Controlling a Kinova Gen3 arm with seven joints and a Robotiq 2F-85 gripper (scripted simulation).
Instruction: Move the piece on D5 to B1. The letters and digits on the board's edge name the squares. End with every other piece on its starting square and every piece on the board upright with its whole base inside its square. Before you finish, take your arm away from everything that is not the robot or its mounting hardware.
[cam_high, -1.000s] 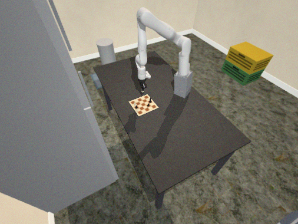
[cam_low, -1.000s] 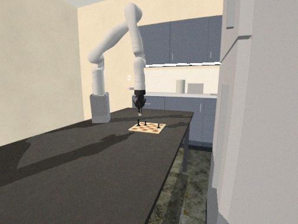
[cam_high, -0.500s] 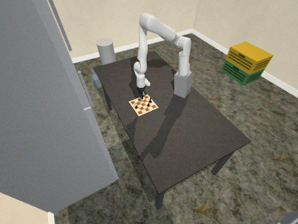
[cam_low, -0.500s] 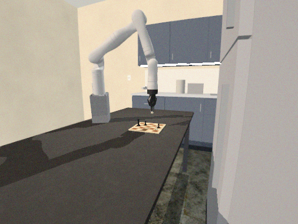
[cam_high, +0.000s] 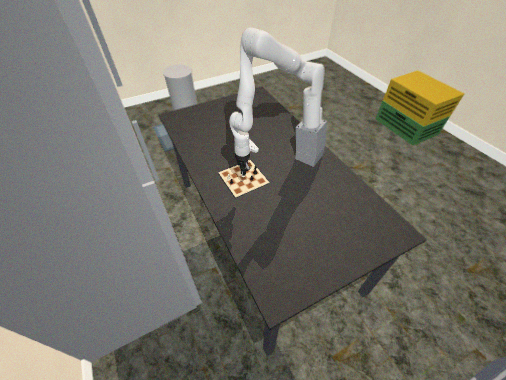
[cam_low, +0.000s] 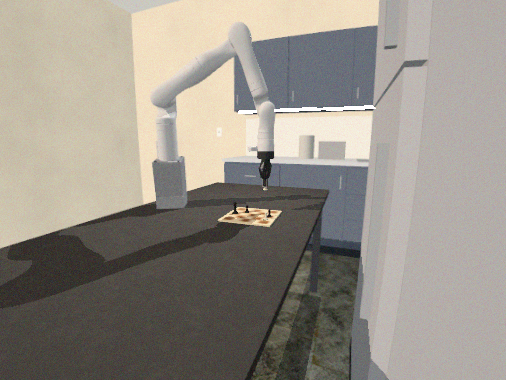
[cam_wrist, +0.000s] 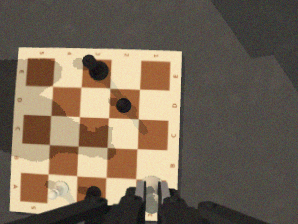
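Now: hand 30 mm past the chessboard, 80 mm to the left of it and 140 mm above it. Round my hand: pale white piece 10 mm below; black piece 110 mm behind, 80 mm to the right, 110 mm below.
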